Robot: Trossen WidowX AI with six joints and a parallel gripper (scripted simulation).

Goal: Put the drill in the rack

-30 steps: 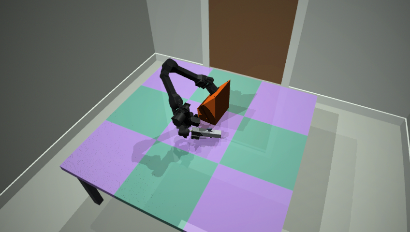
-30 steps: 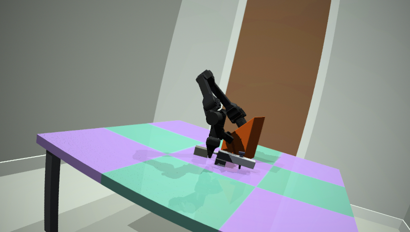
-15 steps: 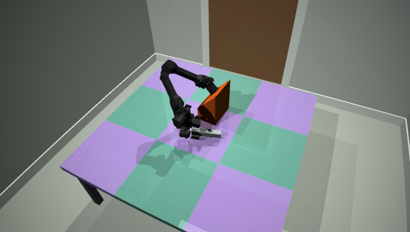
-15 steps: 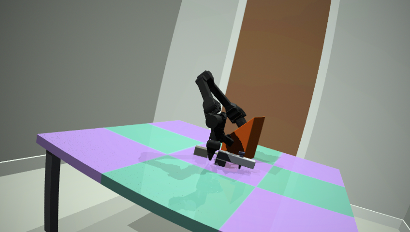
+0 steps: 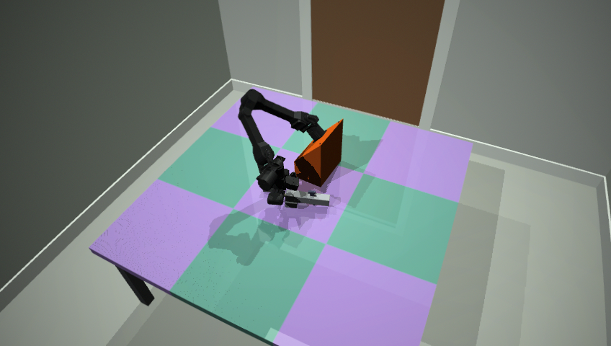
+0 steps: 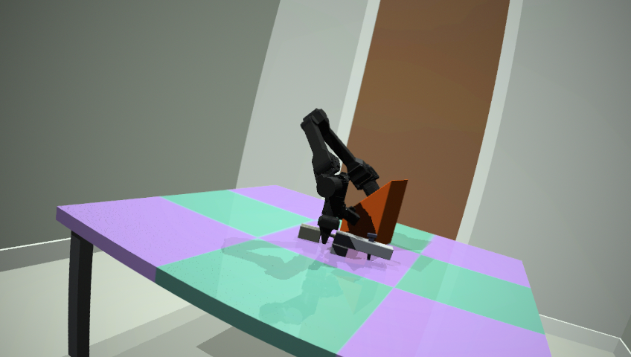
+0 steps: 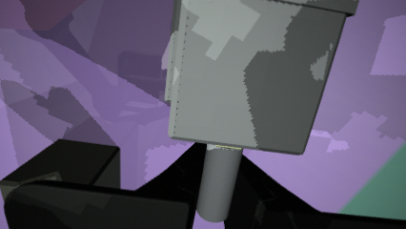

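Now: the drill 10 mm behind my gripper tip, 50 mm to the left of it and 30 mm above it. From my gripper tip the other things lie so: dark t-shaped pin: 40 mm behind, 130 mm to the left, 30 mm above; grey housing block: 30 mm behind, 110 mm to the left, 20 mm above; olive-grey block: 60 mm behind, 70 mm to the right.
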